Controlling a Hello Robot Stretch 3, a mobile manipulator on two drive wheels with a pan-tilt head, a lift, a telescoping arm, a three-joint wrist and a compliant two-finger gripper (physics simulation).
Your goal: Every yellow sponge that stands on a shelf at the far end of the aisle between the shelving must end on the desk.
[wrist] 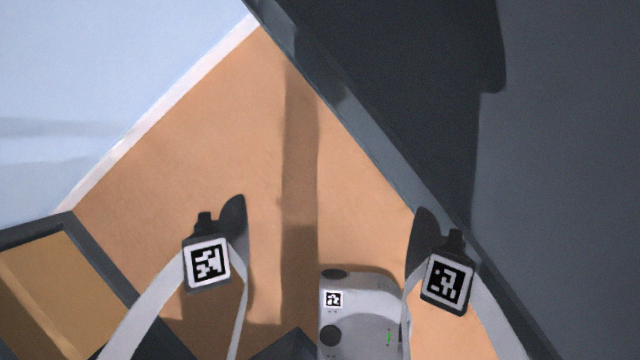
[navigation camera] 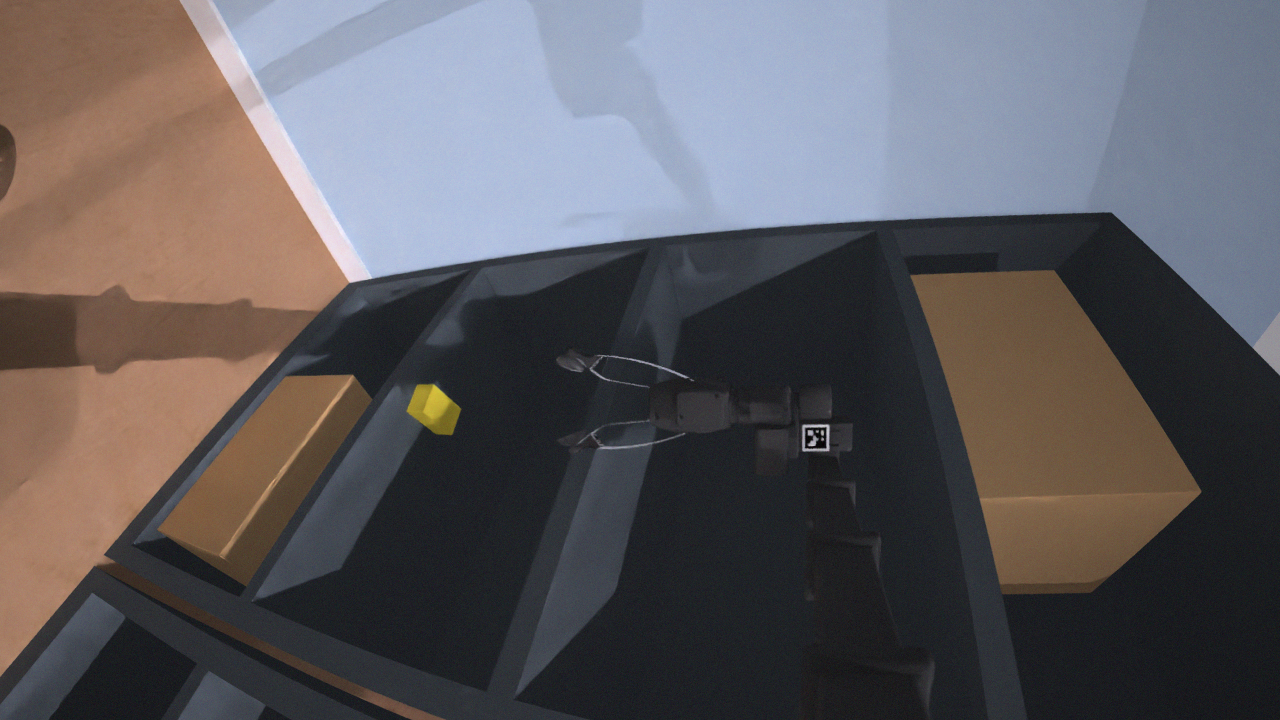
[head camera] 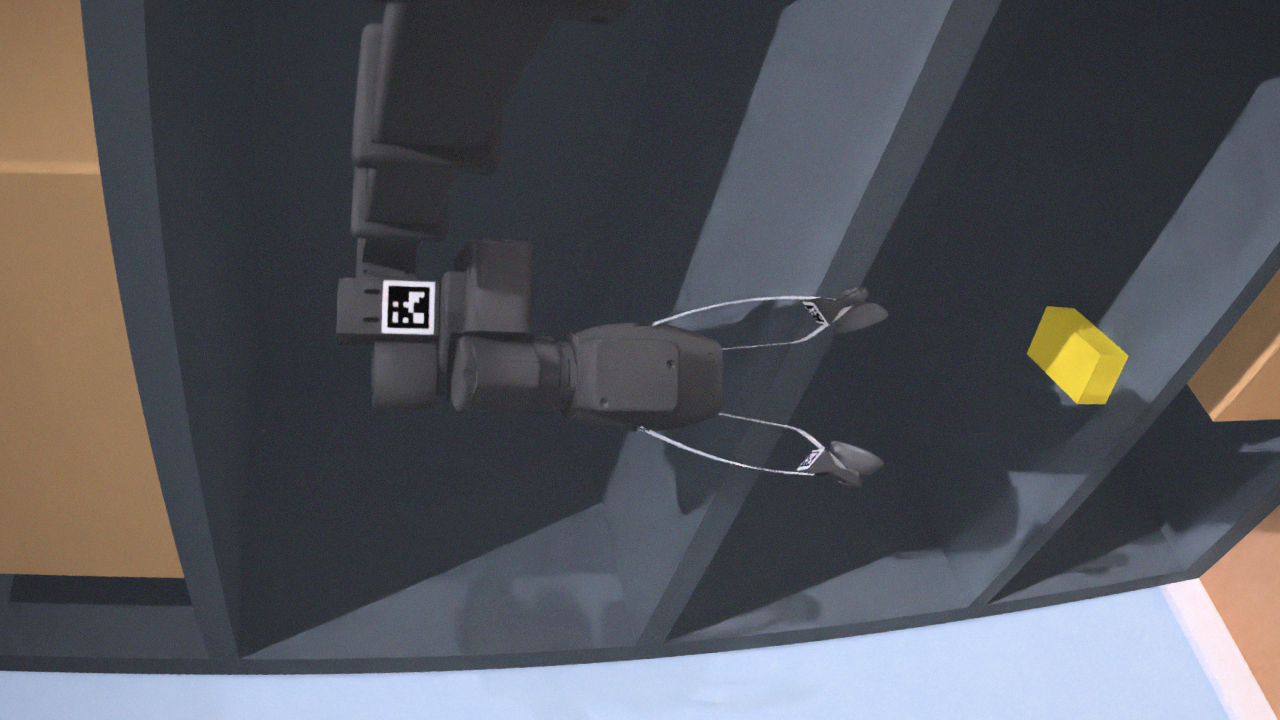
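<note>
One yellow sponge is a small block standing on a lower shelf board of the dark grey shelving. It does not show in the wrist view. My gripper is open, its two fingers wide apart with nothing between them. In the head view the fingertips are to the left of the sponge, clearly apart from it; in the navigation view they are to its right. The fingers point down along the shelving front. The desk does not show in these views.
A large cardboard box fills an upper compartment. Another box stands in the bottom compartment. The pale blue wall runs beside the shelving. My base is on the orange-brown floor.
</note>
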